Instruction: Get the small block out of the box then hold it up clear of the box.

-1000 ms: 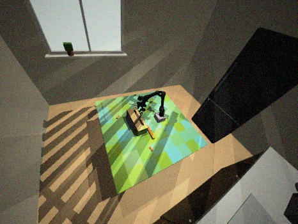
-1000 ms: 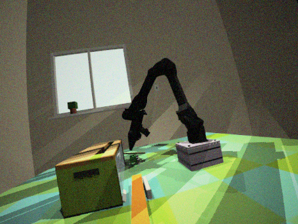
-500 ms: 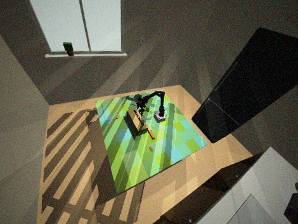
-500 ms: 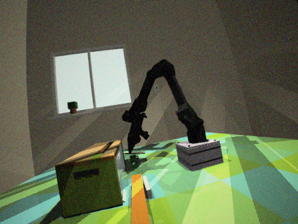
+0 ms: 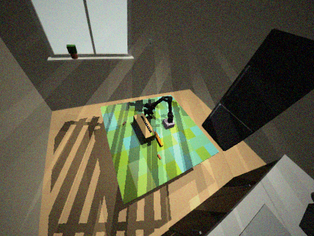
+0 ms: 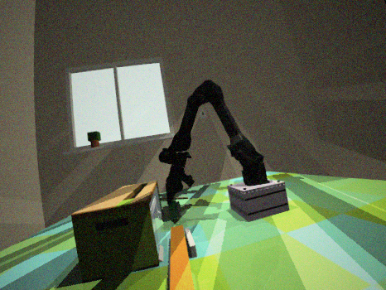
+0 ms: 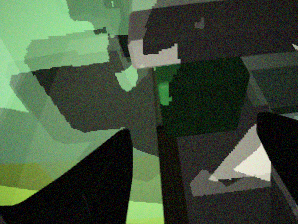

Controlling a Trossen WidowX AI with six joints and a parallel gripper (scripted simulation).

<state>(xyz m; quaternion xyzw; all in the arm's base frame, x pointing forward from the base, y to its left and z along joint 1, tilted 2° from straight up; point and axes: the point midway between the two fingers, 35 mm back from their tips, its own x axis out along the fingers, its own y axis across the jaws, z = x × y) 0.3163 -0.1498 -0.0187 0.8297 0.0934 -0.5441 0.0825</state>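
Now: gripper tip 1 cm past the green block and 1 cm above it. From my gripper tip the other things lie so: orange bar (36 cm to the left, 10 cm behind, 2 cm below); then box (18 cm to the left, 3 cm above, 2 cm ahead); then thin stick (19 cm to the right, 3 cm below, 2 cm ahead).
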